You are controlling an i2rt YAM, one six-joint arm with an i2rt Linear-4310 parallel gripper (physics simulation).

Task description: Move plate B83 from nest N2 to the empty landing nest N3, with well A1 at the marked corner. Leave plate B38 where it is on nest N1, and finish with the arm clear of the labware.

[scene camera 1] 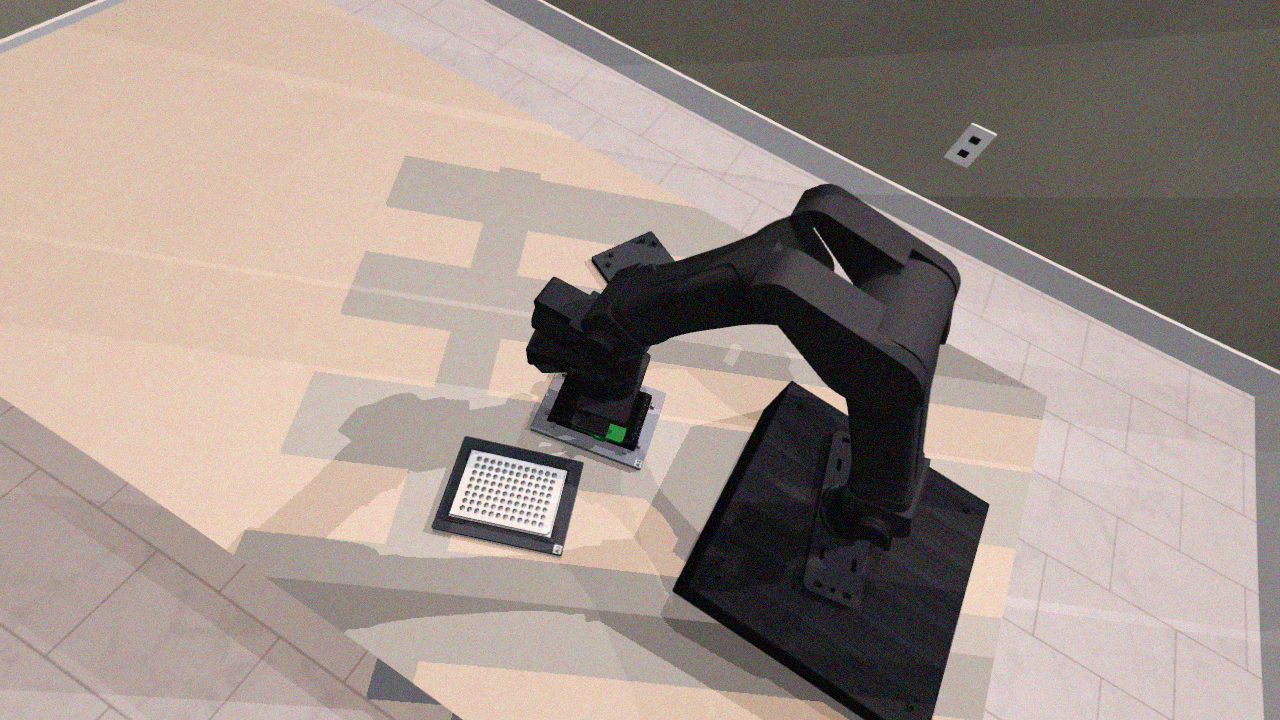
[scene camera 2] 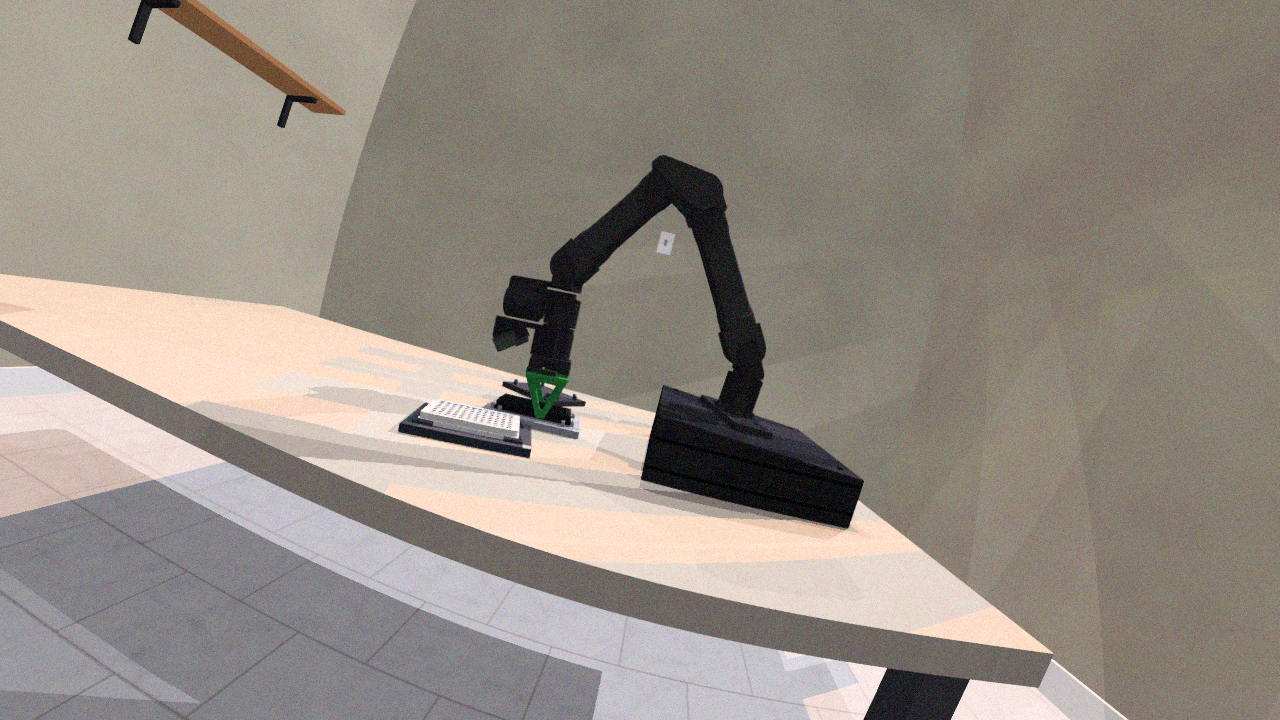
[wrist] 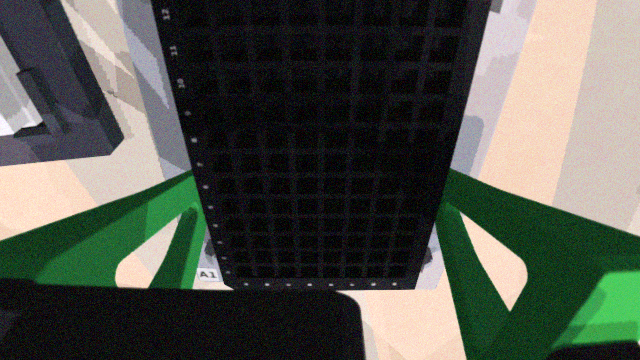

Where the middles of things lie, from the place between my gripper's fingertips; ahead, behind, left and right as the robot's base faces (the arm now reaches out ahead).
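Plate nest [scene camera 1: 634,459] seen, 1 cm ahead of my hand.
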